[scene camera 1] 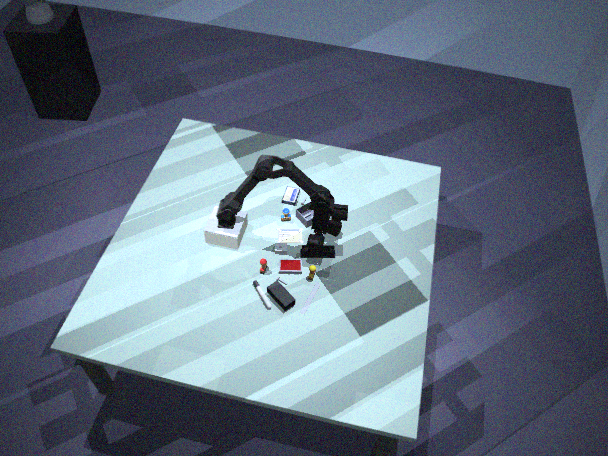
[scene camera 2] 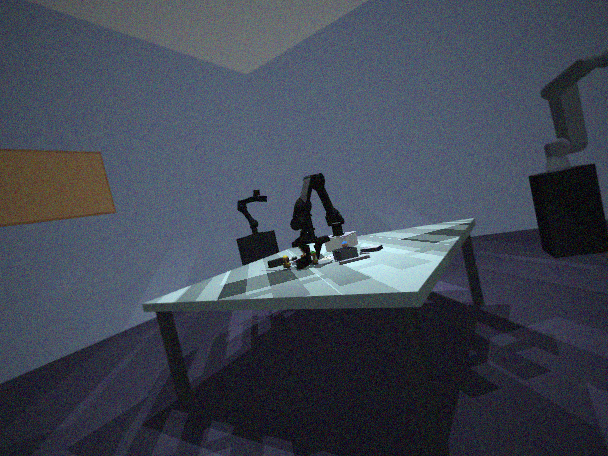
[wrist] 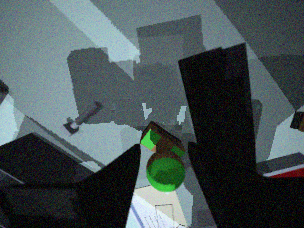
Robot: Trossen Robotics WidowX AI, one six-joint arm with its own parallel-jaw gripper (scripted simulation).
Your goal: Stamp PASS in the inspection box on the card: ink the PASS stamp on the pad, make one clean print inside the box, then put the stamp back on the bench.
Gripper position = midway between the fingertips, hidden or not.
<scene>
In view: the gripper (wrist: 163, 147) and a green-knobbed stamp (wrist: 165, 170).
</scene>
